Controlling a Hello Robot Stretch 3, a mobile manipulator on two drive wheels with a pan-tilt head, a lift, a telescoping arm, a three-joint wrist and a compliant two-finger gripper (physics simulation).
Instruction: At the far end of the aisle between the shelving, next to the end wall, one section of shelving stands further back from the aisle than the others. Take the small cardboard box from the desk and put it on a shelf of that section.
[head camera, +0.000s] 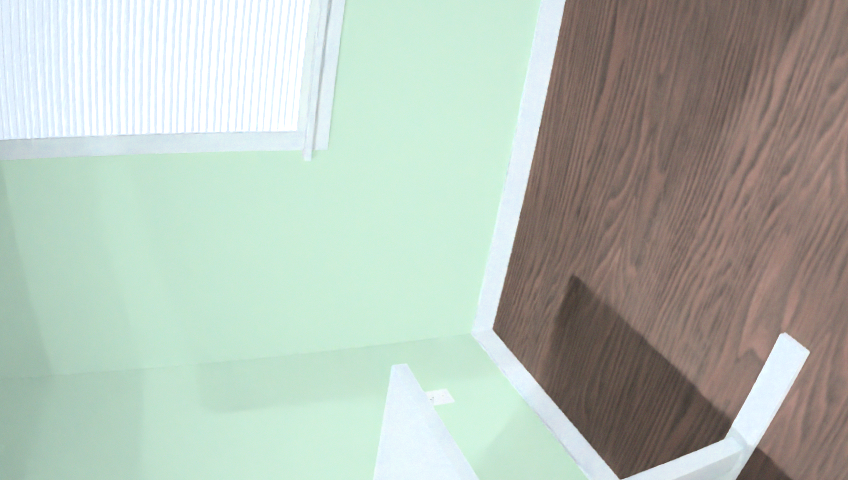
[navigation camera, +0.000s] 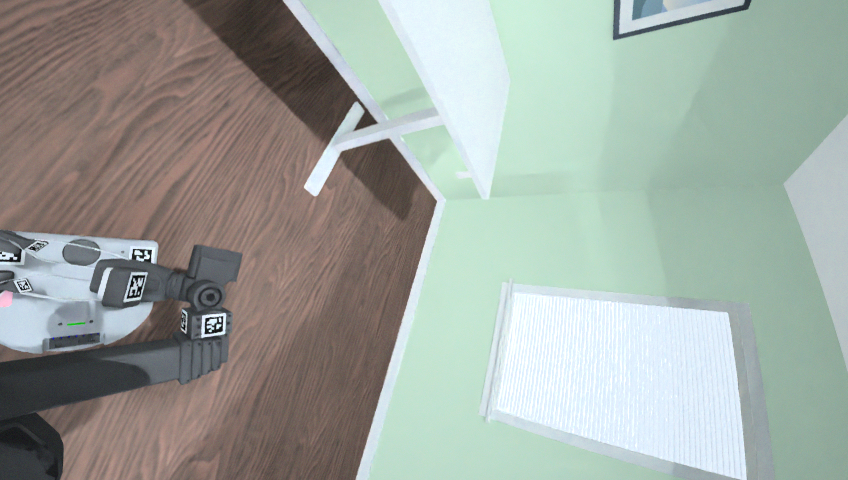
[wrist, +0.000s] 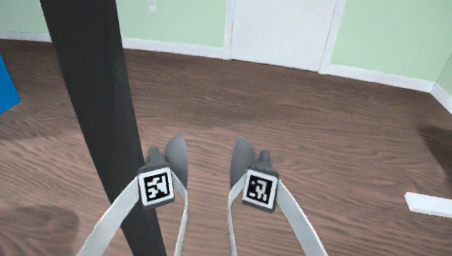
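Seen in the pictures: gripper, between the fingertips: (wrist: 209, 153); robot's base, origin of its link: (navigation camera: 83, 251).
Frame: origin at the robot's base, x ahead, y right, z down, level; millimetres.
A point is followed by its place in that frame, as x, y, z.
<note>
One end of the white desk (head camera: 410, 434) @[375, 844, -950] (navigation camera: 464, 71) @[624, 655, -950] shows at the bottom of the head view and at the top of the navigation view. The small cardboard box does not show in these views. A small part of blue shelving (wrist: 7, 87) @[-1061, -1322, -119] shows at the left edge of the wrist view; which section it is, I cannot tell. My gripper (wrist: 209, 153) @[14, -98, -603] is open and empty, with bare wood floor seen between its fingertips. It is well away from the desk top.
The desk's white foot (head camera: 770, 383) (navigation camera: 324, 166) (wrist: 430, 205) stands out on the floor. A blinded window (head camera: 154, 71) @[-320, 1804, -1282] (navigation camera: 618, 362) @[-472, 1740, -1487] is on the green wall. A framed picture (navigation camera: 672, 7) @[1047, 1106, -1607] hangs above the desk. A white door (wrist: 282, 30) @[804, -1787, -305] is across the room. A dark upright bar (wrist: 97, 95) crosses the wrist view.
</note>
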